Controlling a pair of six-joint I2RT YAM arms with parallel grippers.
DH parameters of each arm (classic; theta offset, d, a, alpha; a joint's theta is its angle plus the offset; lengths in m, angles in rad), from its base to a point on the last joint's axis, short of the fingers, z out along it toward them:
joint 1: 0 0.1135 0.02 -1.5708
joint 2: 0 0 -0.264 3.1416
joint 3: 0.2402 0 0.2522 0
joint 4: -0.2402 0 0.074 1.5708
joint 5: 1.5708 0 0 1.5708
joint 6: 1.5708 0.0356 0 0
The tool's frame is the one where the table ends.
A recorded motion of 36 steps. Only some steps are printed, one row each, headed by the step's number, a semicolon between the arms.
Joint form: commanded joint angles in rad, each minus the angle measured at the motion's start. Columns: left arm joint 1, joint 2, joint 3, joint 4, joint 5, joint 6; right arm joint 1, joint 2, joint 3, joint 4, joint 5, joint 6.
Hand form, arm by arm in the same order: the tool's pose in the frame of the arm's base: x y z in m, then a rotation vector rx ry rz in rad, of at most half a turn. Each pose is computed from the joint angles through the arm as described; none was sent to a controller.
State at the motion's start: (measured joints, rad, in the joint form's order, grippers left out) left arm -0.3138 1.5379 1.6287 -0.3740 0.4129 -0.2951; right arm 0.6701 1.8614 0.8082 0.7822 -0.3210 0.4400
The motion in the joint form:
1: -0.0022 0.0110 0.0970 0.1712 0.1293 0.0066; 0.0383 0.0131 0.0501 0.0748 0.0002 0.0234
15: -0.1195 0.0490 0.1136 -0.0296 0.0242 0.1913; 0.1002 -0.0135 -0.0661 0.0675 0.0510 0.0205
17: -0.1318 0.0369 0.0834 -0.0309 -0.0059 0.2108; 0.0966 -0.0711 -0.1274 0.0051 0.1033 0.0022
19: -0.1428 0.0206 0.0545 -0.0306 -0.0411 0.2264; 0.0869 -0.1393 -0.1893 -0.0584 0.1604 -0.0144
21: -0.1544 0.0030 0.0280 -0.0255 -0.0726 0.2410; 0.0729 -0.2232 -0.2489 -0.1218 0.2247 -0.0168
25: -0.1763 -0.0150 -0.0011 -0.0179 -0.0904 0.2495; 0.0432 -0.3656 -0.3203 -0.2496 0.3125 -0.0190
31: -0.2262 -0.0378 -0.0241 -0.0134 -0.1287 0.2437; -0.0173 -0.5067 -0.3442 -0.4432 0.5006 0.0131
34: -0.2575 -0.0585 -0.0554 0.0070 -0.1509 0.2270; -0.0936 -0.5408 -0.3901 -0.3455 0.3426 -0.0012
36: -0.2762 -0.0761 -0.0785 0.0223 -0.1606 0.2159; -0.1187 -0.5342 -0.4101 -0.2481 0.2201 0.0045
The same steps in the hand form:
1: 0.3263 -0.1260 0.4769 0.4581 1.6037 -0.8941; 0.2854 0.2593 0.1717 -0.4777 1.7993 1.1177
15: 0.3204 -0.1648 0.4486 0.6145 1.7602 -0.7727; 0.2521 0.2578 0.1479 -0.5040 1.8996 1.0877
17: 0.3173 -0.1672 0.4422 0.6215 1.7753 -0.7412; 0.2420 0.2438 0.1441 -0.4819 1.9622 1.0058
19: 0.3132 -0.1683 0.4379 0.6210 1.7859 -0.7061; 0.2324 0.2274 0.1424 -0.4509 2.0144 0.9165
21: 0.3085 -0.1693 0.4352 0.6226 1.7872 -0.6751; 0.2233 0.2098 0.1448 -0.3970 2.0509 0.8309
25: 0.3018 -0.1738 0.4319 0.6383 1.7860 -0.6677; 0.2109 0.1829 0.1515 -0.3146 2.0995 0.7033
31: 0.2887 -0.1847 0.4319 0.6526 1.7805 -0.6705; 0.2080 0.1510 0.1615 -0.1064 2.1454 0.4652
34: 0.2798 -0.1908 0.4299 0.6503 1.7750 -0.6836; 0.2112 0.1364 0.1650 -0.1300 2.0883 0.6073
36: 0.2732 -0.1936 0.4291 0.6497 1.7675 -0.6961; 0.2128 0.1351 0.1673 -0.1775 2.0330 0.7398

